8 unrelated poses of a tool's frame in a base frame.
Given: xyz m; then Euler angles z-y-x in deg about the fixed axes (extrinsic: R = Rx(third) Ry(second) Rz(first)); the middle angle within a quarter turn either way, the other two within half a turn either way.
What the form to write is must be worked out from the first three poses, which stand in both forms.
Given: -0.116 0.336 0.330 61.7 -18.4 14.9
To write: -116 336 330 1.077 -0.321 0.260
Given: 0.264 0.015 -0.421 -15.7 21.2 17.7
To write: 264 15 -421 -0.274 0.370 0.309
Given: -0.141 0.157 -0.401 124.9 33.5 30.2
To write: -141 157 -401 2.180 0.585 0.527
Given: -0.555 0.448 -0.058 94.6 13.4 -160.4
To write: -555 448 -58 1.651 0.234 -2.800
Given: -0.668 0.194 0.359 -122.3 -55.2 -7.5
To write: -668 194 359 -2.135 -0.963 -0.131
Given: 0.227 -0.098 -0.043 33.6 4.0 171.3
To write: 227 -98 -43 0.586 0.070 2.990
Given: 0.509 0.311 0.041 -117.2 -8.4 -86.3
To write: 509 311 41 -2.046 -0.147 -1.506
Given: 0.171 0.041 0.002 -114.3 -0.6 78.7
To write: 171 41 2 -1.995 -0.010 1.374
